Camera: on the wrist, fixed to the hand. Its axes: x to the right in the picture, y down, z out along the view.
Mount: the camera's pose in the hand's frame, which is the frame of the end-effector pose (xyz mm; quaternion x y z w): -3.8 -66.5 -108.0 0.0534 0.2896 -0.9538 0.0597
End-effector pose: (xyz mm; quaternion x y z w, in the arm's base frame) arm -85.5 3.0 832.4 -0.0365 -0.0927 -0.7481 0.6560
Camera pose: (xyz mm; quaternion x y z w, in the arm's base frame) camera -143.5 -5.3 719.8 -0.3379 -0.1097 0.6760 0.6456
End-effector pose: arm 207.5 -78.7 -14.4 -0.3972 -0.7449 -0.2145 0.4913
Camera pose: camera 215.5 -196.2 32.8 0.7751 -0.2925 -0.5566 0.0617
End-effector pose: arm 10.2 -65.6 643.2 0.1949 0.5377 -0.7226 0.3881
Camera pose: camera -53.3 44.0 650.1 0.2712 -0.2918 0.3856 0.8322
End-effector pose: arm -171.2 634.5 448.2 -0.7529 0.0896 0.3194 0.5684
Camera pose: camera -100.1 557.5 519.7 -0.1926 -0.5311 -0.7459 0.3528
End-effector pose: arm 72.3 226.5 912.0 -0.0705 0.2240 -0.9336 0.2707
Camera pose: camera 16.7 319.7 846.2 -0.0670 0.0253 0.3463 0.9354
